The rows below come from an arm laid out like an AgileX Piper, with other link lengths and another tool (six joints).
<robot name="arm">
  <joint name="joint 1" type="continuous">
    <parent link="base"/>
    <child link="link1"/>
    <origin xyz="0 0 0.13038" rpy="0 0 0"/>
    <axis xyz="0 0 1"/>
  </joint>
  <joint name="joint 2" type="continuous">
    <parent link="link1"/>
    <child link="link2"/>
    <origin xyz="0 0 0" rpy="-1.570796 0 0"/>
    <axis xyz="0 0 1"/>
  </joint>
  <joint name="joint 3" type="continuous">
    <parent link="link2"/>
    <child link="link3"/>
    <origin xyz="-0.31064 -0.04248 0" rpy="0 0 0"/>
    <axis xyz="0 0 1"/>
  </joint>
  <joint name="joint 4" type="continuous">
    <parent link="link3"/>
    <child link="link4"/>
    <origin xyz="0.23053 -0.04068 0" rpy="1.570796 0 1.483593"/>
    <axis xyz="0 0 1"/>
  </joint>
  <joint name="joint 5" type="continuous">
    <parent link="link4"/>
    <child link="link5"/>
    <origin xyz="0 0 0" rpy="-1.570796 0 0"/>
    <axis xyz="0 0 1"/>
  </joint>
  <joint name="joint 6" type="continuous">
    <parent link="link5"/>
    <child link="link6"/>
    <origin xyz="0 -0.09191 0" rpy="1.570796 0 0"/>
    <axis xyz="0 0 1"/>
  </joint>
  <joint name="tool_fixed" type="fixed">
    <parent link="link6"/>
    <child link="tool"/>
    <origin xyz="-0.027 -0.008 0.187" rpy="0 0.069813 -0.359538"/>
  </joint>
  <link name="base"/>
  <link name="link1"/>
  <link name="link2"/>
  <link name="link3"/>
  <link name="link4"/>
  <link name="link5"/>
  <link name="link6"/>
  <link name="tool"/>
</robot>
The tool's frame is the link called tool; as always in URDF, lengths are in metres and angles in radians. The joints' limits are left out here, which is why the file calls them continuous.
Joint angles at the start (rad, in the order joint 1, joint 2, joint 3, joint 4, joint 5, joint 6):
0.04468 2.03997 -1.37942 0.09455 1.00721 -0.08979
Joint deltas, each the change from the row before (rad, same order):
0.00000 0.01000 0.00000 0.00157 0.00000 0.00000
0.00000 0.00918 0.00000 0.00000 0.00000 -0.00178
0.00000 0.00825 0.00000 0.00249 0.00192 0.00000
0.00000 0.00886 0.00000 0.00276 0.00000 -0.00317
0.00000 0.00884 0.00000 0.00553 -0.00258 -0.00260
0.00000 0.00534 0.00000 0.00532 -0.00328 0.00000
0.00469 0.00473 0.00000 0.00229 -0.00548 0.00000
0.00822 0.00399 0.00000 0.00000 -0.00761 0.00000
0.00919 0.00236 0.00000 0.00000 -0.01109 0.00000
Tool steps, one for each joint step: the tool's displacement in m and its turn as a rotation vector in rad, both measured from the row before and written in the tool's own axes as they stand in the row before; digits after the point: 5 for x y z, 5 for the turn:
0.00088 0.00051 0.00417 -0.00516 0.00861 0.00129
0.00091 0.00022 0.00383 -0.00347 0.00843 -0.00128
0.00109 0.00089 0.00352 -0.00605 0.00839 0.00159
0.00059 0.00079 0.00369 -0.00545 0.00711 -0.00134
-0.00030 0.00100 0.00356 -0.00656 0.00374 0.00067
-0.00076 0.00074 0.00207 -0.00487 -0.00002 0.00301
-0.00173 0.00163 0.00187 -0.00086 -0.00092 -0.00304
-0.00259 0.00226 0.00158 0.00245 -0.00228 -0.00764
-0.00377 0.00221 0.00076 0.00465 -0.00682 -0.00861

